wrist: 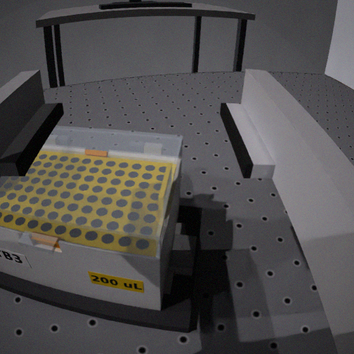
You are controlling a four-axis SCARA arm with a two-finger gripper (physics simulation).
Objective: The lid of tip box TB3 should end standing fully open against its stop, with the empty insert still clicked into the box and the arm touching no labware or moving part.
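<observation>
Tip box TB3 [70, 272] is white, with a "TB3" label and a yellow "200 uL" label, at the lower left; its left part is cut off. The yellow insert [90, 195] with rows of dark holes lies level in its top. The clear lid [125, 138] lies low over the insert, its pale back band rising behind it. Whether its front edge sits fully down I cannot tell. An orange tab [45, 240] shows at the front rim and another orange tab [96, 153] at the back. My gripper [139, 87] is shut on nothing, a gap showing between its pads; the left finger overlaps the box's left side in view.
The box stands on a dark base [170, 317] with grey blocks at its right side. The floor around it is grey with a grid of holes. A table [150, 14] with dark legs stands in the background, and a pale wall [345, 40] is at the right.
</observation>
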